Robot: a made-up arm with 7 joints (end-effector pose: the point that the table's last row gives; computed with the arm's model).
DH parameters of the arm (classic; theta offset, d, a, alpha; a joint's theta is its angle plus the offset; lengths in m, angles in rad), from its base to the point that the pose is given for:
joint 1: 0 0.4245 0 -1.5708
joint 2: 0 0 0 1.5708
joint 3: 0 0.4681 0.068 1.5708
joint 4: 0 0 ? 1.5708
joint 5: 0 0.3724 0 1.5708
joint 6: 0 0 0.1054 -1.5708
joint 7: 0 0.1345 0 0
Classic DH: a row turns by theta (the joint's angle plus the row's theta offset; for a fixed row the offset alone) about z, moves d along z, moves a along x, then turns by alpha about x.
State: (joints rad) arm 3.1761 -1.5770 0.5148 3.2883 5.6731 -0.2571 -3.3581
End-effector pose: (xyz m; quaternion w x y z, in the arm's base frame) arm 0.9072 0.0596 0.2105 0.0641 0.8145 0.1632 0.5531
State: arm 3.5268 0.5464 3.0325 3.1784 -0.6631 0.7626 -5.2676
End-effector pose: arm -0.5013 -0.2116 1.2729 0.3687 -0.0060 0.2472 -0.8961
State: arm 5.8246 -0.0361 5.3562 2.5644 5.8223 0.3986 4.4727
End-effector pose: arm 0.0349 -0.2329 1.4163 0.8587 0.4390 0.1003 -0.2446
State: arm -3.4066 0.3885 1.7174 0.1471 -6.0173 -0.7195 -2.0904
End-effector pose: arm -0.1266 -0.3525 0.5252 0.4322 0.9014 -0.0262 0.0033
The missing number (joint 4, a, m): 0.0843
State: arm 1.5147 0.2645 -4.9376 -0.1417 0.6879 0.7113 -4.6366
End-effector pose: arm -0.0686 -0.0072 0.3440 0.4741 0.8345 0.2463 0.1347
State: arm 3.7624 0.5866 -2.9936 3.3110 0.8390 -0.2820 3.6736
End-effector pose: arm -0.4460 -0.4781 1.0837 0.3874 -0.0802 -0.4455 0.8031
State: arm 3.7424 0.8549 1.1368 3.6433 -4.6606 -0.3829 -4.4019
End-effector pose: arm -0.6885 -0.1552 0.9393 0.6895 0.2892 -0.4539 -0.4846
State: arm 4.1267 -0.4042 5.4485 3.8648 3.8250 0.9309 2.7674
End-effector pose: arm 0.5283 0.3257 1.0449 0.5485 -0.2924 0.7652 0.1678
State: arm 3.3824 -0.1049 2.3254 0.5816 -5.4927 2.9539 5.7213
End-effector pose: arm 0.2463 -0.0293 0.6489 0.7771 -0.3297 -0.0268 0.5354
